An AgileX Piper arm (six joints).
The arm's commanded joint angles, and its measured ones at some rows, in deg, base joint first. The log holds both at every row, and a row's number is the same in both.
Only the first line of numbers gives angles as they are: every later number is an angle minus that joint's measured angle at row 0.
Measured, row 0:
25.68 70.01 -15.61 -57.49 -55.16 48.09
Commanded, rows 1 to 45:
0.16 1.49 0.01 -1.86 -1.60 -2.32
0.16 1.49 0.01 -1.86 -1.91 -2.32
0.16 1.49 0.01 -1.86 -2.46 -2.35
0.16 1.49 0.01 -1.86 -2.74 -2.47
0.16 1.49 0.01 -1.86 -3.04 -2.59
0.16 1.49 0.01 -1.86 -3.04 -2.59
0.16 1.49 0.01 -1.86 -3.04 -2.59
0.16 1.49 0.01 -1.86 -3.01 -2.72
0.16 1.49 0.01 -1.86 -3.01 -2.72
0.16 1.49 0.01 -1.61 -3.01 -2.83
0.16 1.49 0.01 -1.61 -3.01 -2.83
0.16 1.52 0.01 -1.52 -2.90 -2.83
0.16 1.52 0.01 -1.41 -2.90 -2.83
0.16 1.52 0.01 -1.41 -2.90 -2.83
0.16 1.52 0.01 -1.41 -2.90 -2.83
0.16 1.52 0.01 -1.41 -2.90 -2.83
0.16 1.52 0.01 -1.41 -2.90 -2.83
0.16 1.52 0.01 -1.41 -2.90 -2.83
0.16 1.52 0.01 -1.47 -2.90 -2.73
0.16 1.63 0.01 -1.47 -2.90 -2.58
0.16 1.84 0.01 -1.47 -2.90 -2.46
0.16 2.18 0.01 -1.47 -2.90 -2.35
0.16 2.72 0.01 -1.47 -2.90 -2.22
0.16 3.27 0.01 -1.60 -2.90 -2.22
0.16 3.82 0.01 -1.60 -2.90 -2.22
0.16 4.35 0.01 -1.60 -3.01 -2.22
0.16 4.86 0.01 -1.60 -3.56 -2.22
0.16 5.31 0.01 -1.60 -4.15 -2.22
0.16 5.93 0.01 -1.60 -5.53 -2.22
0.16 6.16 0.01 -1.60 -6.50 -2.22
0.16 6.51 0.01 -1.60 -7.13 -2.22
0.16 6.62 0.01 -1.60 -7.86 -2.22
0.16 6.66 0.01 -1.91 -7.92 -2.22
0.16 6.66 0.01 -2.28 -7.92 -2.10
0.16 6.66 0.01 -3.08 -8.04 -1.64
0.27 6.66 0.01 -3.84 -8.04 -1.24
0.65 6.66 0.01 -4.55 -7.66 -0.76
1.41 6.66 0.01 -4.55 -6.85 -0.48
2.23 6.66 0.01 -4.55 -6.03 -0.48
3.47 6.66 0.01 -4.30 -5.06 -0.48
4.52 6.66 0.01 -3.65 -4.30 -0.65
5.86 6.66 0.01 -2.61 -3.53 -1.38
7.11 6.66 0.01 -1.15 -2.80 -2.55
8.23 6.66 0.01 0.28 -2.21 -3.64
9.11 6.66 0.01 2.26 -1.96 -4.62
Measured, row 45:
5.89 6.62 0.00 -2.58 -3.71 -1.60
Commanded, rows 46 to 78:
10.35 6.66 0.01 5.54 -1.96 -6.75
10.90 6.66 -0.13 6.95 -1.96 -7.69
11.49 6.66 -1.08 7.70 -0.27 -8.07
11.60 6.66 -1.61 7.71 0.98 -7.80
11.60 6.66 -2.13 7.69 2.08 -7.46
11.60 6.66 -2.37 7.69 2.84 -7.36
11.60 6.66 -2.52 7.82 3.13 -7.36
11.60 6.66 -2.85 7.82 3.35 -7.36
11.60 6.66 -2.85 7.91 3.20 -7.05
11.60 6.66 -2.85 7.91 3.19 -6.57
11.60 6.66 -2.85 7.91 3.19 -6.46
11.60 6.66 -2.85 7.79 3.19 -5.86
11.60 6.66 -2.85 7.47 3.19 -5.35
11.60 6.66 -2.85 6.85 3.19 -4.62
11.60 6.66 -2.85 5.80 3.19 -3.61
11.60 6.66 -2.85 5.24 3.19 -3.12
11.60 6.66 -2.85 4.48 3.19 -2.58
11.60 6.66 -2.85 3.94 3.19 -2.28
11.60 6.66 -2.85 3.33 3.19 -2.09
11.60 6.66 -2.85 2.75 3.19 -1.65
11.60 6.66 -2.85 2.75 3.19 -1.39
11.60 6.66 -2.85 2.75 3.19 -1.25
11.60 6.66 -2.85 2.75 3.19 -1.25
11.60 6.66 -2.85 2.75 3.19 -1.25
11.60 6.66 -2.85 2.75 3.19 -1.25
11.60 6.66 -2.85 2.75 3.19 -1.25
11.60 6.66 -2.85 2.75 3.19 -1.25
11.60 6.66 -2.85 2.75 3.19 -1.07
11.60 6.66 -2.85 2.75 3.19 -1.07
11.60 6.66 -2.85 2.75 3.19 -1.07
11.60 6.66 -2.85 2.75 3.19 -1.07
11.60 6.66 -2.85 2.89 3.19 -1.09
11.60 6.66 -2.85 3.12 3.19 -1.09
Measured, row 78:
11.43 6.71 -2.59 3.08 3.33 -1.14
